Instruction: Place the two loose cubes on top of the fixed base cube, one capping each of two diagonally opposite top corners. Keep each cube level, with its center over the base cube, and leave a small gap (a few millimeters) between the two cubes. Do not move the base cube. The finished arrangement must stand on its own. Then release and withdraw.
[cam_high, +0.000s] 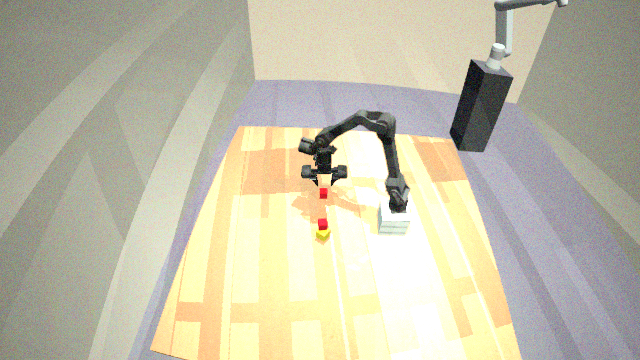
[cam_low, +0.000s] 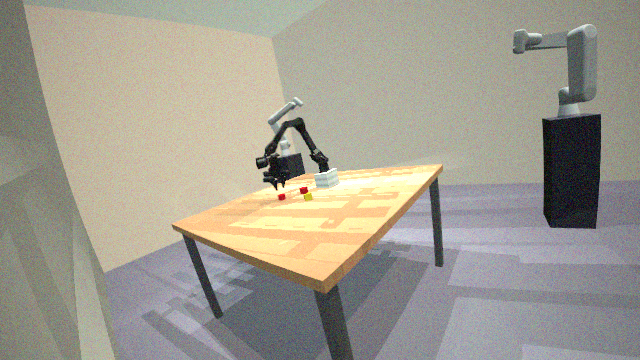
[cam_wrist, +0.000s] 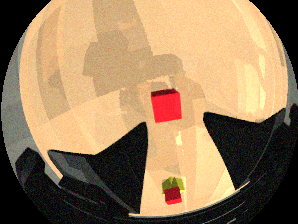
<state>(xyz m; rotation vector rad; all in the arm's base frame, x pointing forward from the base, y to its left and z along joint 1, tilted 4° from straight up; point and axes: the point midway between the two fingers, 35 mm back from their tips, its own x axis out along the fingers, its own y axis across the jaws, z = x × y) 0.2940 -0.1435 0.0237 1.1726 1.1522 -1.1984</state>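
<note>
My gripper tip is now 22 cm to the right of the yellow base cube and 5 cm above it.
</note>
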